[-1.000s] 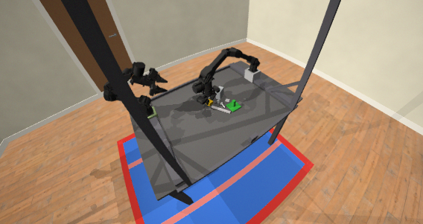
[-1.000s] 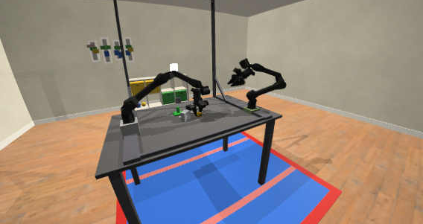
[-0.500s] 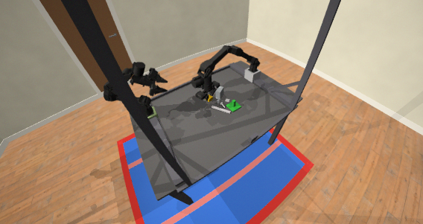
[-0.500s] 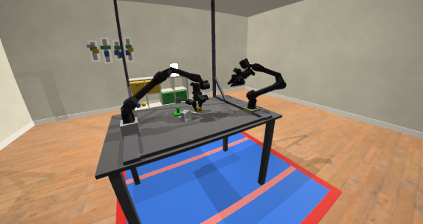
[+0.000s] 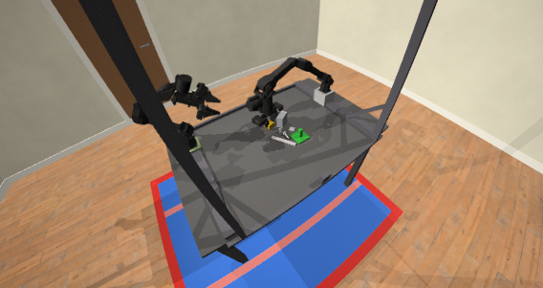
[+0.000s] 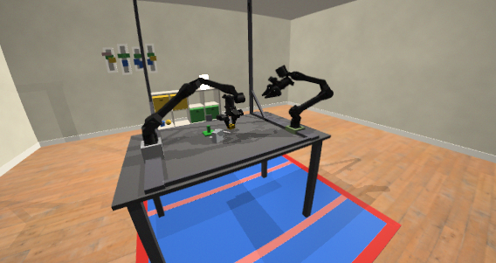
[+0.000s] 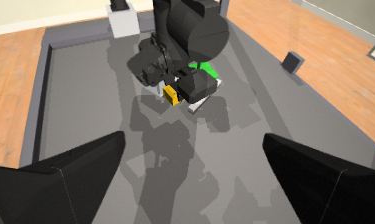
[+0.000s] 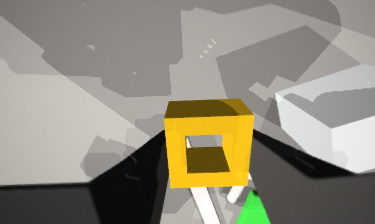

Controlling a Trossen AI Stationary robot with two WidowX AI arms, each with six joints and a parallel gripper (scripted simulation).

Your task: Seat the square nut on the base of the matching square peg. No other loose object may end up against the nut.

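My right hand is 130 mm to the left of the flat white tile, 100 mm above it and 30 mm past it. The rest, counted from my right hand: white t-shaped bolt (90 mm below, 70 mm to the right, 60 mm behind); then grey block (100 mm to the right, 60 mm below, 40 mm ahead); then small grey cube (80 mm below, 60 mm to the right, 20 mm behind).
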